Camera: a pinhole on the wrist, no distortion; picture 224 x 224 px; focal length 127.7 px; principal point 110.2 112.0 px. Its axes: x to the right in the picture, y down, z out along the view. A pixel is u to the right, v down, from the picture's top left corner.
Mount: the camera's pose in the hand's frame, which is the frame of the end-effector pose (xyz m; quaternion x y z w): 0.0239 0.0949 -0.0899 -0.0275 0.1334 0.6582 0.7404
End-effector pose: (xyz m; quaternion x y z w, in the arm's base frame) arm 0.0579 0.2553 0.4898 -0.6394 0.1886 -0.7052 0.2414
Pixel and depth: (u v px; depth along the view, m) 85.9 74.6 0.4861
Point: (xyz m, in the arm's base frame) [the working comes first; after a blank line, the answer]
In the camera's frame: -0.0925 -0.1424 0.4861

0.4296 0.0614 0.6683
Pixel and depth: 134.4 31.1 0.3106
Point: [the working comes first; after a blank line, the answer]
In the camera's frame: 0.0589 -0.1968 0.3106

0.2268 -0.0531 0.6190
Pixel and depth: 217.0 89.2 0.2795
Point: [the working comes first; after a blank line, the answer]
In the camera's frame: 0.2338 -0.0499 0.2795

0.2029 -0.1262 0.4017
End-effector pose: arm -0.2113 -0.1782 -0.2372 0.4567 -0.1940 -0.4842 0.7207
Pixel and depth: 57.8 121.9 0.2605
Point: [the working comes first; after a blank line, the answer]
In the camera's frame: -0.1069 0.0202 0.2605

-0.3049 -0.2924 -0.1045
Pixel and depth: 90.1 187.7 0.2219
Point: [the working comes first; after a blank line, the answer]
In the camera's frame: -0.0349 0.1315 0.2219

-0.2867 -0.1704 -0.0424
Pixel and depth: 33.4 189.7 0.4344
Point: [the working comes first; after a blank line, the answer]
In the camera's frame: -0.2613 0.2643 0.4344

-0.6204 -0.2142 -0.0148
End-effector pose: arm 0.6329 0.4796 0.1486 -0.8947 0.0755 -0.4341 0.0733
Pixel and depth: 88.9 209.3 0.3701
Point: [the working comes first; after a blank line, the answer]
In the camera's frame: -0.0617 0.2820 0.3701

0.7513 0.3910 -0.2294
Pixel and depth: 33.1 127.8 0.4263
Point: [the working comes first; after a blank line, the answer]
In the camera's frame: -0.2574 0.0527 0.4263

0.9520 0.5556 -0.0661
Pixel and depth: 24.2 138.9 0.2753
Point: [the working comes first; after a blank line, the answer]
In the camera's frame: -0.1854 0.0580 0.2753

0.8083 0.5127 0.0082
